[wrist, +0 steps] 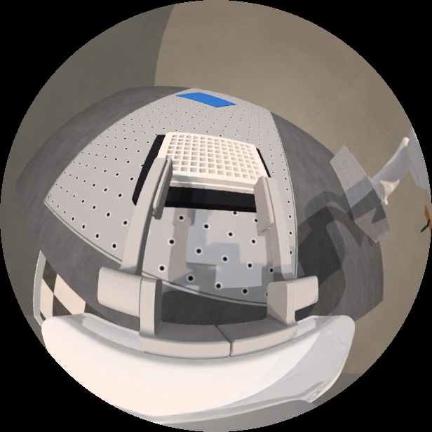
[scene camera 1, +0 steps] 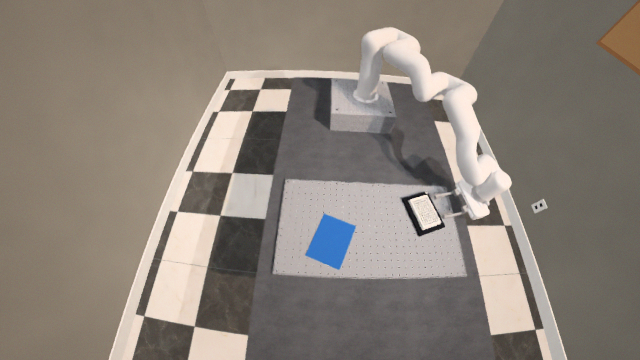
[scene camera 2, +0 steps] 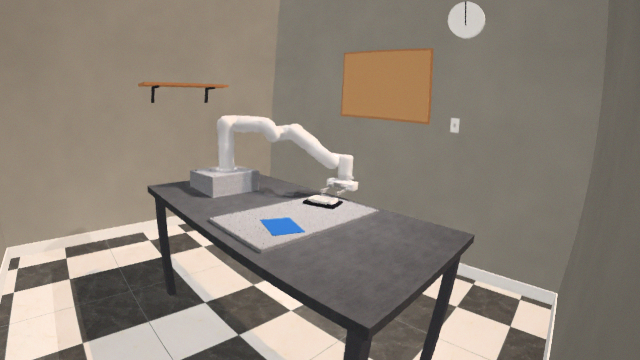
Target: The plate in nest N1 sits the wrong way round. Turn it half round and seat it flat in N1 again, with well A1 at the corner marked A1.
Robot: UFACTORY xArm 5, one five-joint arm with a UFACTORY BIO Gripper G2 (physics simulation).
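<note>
A white well plate (scene camera 1: 425, 212) (scene camera 2: 324, 199) (wrist: 215, 157) lies in the black nest (scene camera 1: 413, 216) (wrist: 210, 198) at the right part of the perforated board. In the wrist view a broad black strip of the nest shows along the plate's near side. My gripper (scene camera 1: 441, 206) (scene camera 2: 330, 192) (wrist: 214, 196) is shut with nothing held. Its two fingers still stand apart at this narrowest setting, beside the plate's near edge, at the wall side of the nest. In the wrist view the fingertips overlap the plate's near corners. The A1 mark and well A1 cannot be made out.
A flat blue rectangle (scene camera 1: 331, 242) (scene camera 2: 282, 226) (wrist: 206, 99) lies on the perforated board (scene camera 1: 380, 260) (scene camera 2: 240, 231), away from the nest. The arm's grey base block (scene camera 1: 362, 122) (scene camera 2: 225, 184) stands at the back of the dark table (scene camera 1: 370, 320) (scene camera 2: 385, 265).
</note>
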